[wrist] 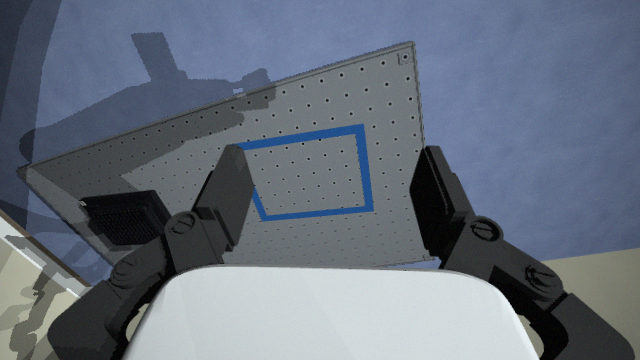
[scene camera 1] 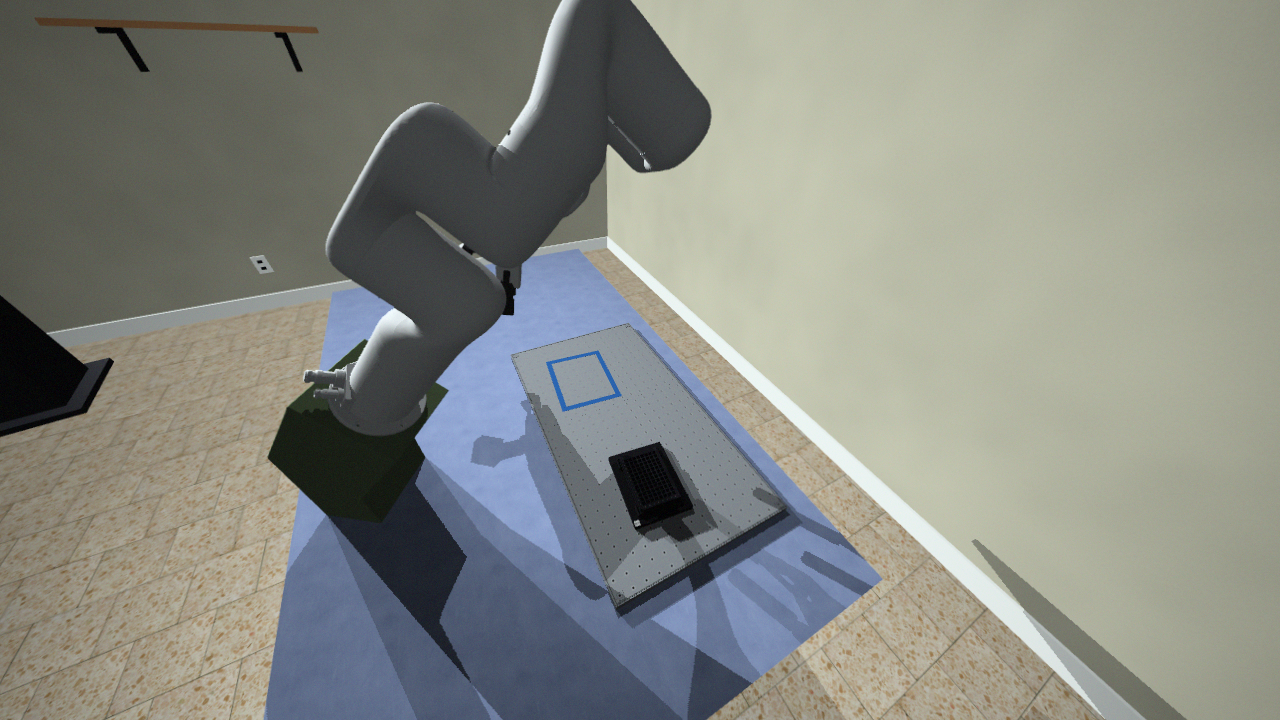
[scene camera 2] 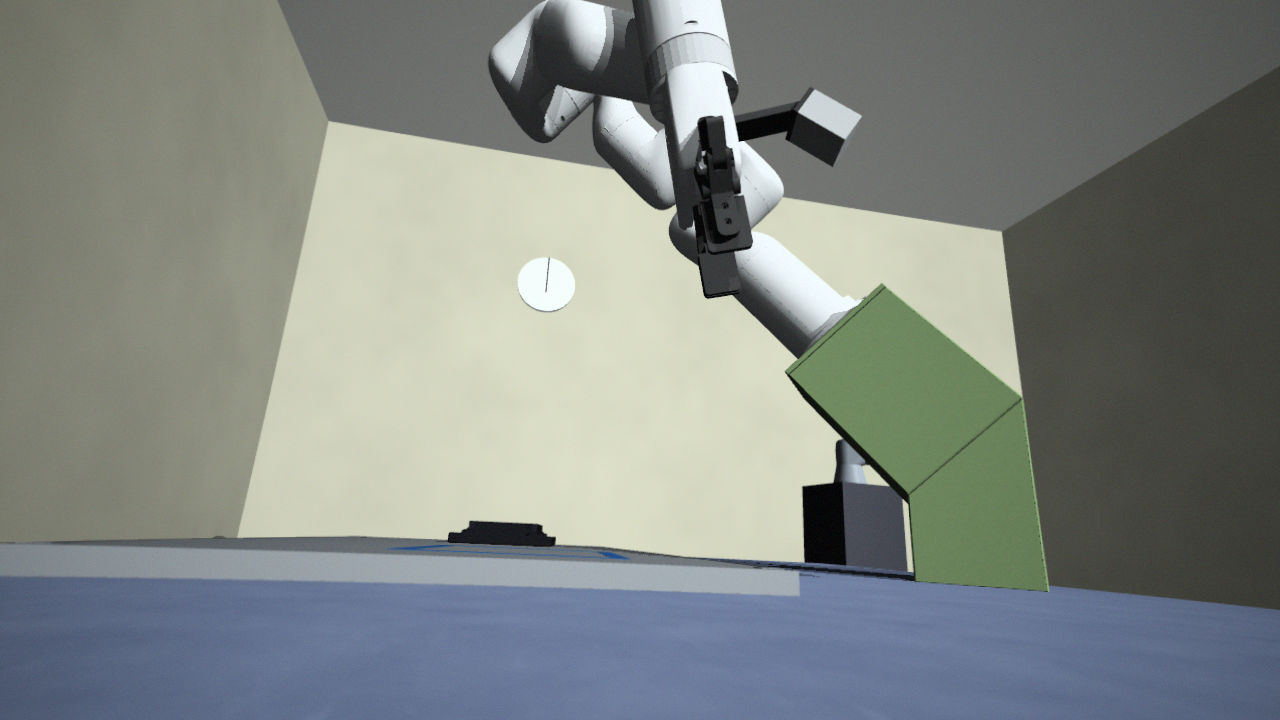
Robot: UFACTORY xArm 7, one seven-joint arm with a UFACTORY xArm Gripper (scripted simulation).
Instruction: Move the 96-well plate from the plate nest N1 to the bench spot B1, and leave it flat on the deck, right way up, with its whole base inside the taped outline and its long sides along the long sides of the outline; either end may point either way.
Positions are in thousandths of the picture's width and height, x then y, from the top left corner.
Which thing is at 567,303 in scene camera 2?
The gripper.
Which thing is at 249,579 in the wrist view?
A black plate nest N1.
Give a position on a black plate nest N1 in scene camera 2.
At 355,747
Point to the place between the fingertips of the gripper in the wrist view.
516,465
